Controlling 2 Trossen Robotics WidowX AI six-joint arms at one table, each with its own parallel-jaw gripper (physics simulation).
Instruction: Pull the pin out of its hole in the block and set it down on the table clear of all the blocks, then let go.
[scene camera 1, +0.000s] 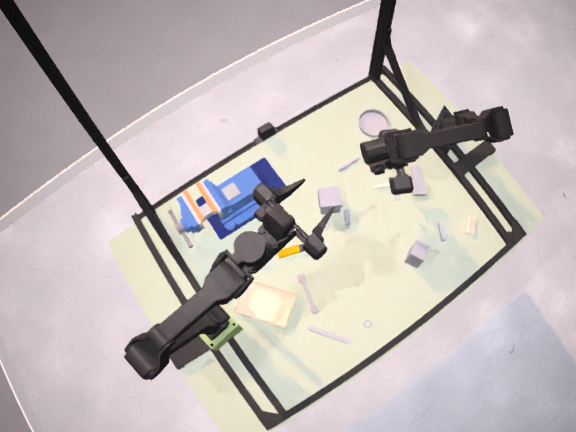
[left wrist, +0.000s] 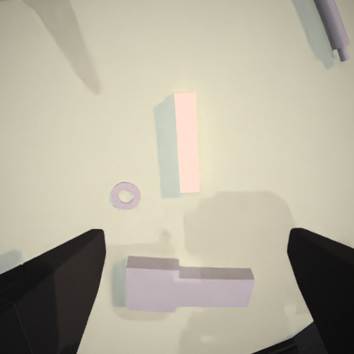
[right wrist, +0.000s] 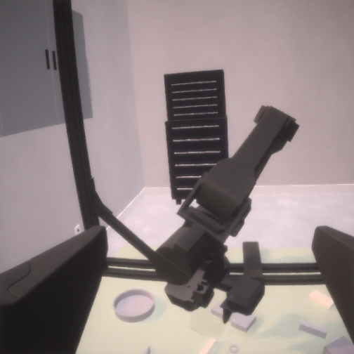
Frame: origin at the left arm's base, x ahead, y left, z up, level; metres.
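Seen in the pictures: left gripper, fingertip midpoint: (scene camera 1: 392, 173); right gripper, fingertip midpoint: (scene camera 1: 319, 193); left arm's base, link origin: (scene camera 1: 447, 126); right arm's base, link origin: (scene camera 1: 212, 323).
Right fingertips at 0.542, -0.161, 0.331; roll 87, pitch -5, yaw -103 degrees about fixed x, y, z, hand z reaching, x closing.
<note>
Offsets run from my right fingertips to a thing's top centre, as dx, dy, dz. "spot": to the spot under its first point.
The pin, a pale pink square bar @(-0.281, +0.071, -0.410) (left wrist: 188, 142) (scene camera 1: 381, 186) (right wrist: 207, 346), lies flat on the table, apart from the blocks. A stepped lilac block @(-0.358, +0.156, -0.408) (left wrist: 151, 290) (scene camera 1: 419, 181) (right wrist: 243, 321) lies below it in the left wrist view, with a gap between them. No hole shows in the block's visible faces. My left gripper (left wrist: 197, 241) (scene camera 1: 390, 176) is open and empty, pointing down above the table; its spread fingers stand to either side between the pin and the block in its wrist view. My right gripper (scene camera 1: 318, 195) is open and empty, above the table's middle.
A small ring @(-0.274, +0.127, -0.420) (left wrist: 125, 195) (scene camera 1: 398, 197) lies near the pin. A stepped rod @(-0.287, -0.053, -0.410) (left wrist: 332, 25) (scene camera 1: 349, 164) lies farther off. A lilac cube @(-0.143, -0.038, -0.362) (scene camera 1: 329, 198), another cube @(-0.133, +0.261, -0.332) (scene camera 1: 417, 253), a round dish @(-0.457, -0.057, -0.402) (scene camera 1: 374, 123), a blue model @(spot: -0.023, -0.259, -0.337) (scene camera 1: 240, 187) and a glowing tray @(+0.204, -0.031, -0.397) (scene camera 1: 265, 304) also stand there.
</note>
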